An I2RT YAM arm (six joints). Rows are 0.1 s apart.
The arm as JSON. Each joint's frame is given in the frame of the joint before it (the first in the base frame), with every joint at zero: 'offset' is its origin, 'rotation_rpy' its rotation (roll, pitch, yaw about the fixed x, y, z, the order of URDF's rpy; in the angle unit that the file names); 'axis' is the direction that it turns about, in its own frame. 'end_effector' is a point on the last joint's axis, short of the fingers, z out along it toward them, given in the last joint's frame.
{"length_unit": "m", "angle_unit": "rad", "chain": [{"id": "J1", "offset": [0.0, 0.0, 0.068], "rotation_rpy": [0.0, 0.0, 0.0], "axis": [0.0, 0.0, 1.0]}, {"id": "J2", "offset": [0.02, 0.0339, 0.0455], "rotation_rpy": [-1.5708, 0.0, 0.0], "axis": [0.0, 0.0, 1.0]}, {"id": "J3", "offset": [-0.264, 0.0, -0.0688], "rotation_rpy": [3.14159, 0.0, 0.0], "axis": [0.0, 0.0, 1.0]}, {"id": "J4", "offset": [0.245, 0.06, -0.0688], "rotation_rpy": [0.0, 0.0, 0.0], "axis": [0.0, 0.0, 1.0]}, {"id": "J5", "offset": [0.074, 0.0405, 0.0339], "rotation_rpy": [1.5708, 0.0, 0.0], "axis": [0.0, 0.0, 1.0]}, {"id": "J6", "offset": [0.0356, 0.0, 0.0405], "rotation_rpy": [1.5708, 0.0, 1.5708], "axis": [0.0, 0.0, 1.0]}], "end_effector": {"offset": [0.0, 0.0, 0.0], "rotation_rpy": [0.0, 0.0, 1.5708]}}
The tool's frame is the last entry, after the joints.
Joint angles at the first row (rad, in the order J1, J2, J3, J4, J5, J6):
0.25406, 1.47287, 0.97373, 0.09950, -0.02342, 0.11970
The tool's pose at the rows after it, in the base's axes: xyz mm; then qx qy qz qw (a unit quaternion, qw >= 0):
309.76 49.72 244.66 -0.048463 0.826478 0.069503 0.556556
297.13 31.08 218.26 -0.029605 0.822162 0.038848 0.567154
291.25 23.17 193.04 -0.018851 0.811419 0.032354 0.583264
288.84 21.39 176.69 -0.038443 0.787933 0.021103 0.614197
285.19 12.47 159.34 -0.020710 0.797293 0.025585 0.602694
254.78 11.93 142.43 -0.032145 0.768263 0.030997 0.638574
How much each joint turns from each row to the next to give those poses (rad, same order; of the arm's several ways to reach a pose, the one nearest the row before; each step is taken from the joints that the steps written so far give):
-0.09770, -0.07056, -0.16987, 0.11892, -0.00114, -0.06385
-0.05216, -0.01311, -0.13331, 0.13875, 0.02438, -0.02352
-0.02472, 0.04227, -0.10189, 0.18253, 0.00097, 0.00012
-0.00681, 0.06359, -0.07086, 0.21040, -0.01090, -0.04941
-0.03234, 0.04569, -0.03942, 0.05648, -0.01690, 0.02577
-0.00046, 0.01280, -0.16556, 0.27036, -0.02260, -0.01134

